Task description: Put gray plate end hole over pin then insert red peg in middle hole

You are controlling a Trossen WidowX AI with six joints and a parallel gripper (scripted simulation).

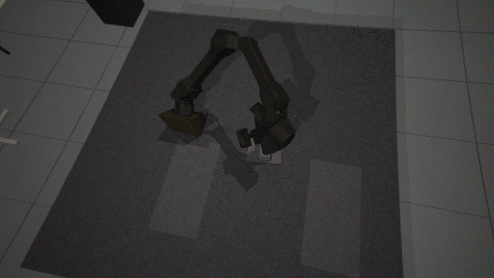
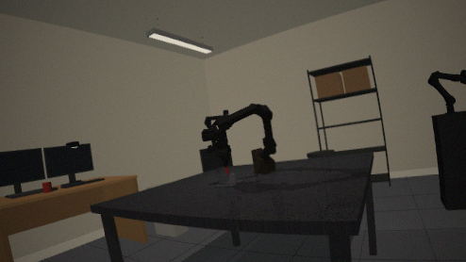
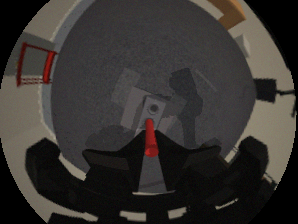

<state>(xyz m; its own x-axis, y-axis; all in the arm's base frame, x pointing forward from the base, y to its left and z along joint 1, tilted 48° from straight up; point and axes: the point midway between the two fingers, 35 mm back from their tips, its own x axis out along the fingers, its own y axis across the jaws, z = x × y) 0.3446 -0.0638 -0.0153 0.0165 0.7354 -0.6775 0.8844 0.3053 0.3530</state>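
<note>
Right now my gripper tip is right at the red peg. From my gripper tip the other things lie so: gray plate (5 cm below).
</note>
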